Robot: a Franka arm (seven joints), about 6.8 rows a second.
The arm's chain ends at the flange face. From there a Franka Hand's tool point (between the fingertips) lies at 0.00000 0.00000 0.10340 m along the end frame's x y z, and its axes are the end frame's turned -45 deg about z.
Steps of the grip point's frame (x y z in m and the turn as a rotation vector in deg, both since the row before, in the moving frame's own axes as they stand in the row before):
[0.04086 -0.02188 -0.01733 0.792 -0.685 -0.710]
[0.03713 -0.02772 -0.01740 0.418 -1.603 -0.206]
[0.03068 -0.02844 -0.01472 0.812 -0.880 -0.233]
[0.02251 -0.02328 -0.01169 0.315 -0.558 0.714]
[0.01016 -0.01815 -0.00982 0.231 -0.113 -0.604]
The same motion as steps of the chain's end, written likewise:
[0.01531 -0.04424 -0.01731 0.076 -1.044 -0.710]
[0.00923 -0.04737 -0.01736 -0.838 -1.429 -0.206]
[0.00374 -0.04190 -0.01470 -0.048 -1.196 -0.233]
[0.00057 -0.03268 -0.01168 -0.172 -0.617 0.714]
[-0.00521 -0.01987 -0.00982 0.083 -0.243 -0.604]

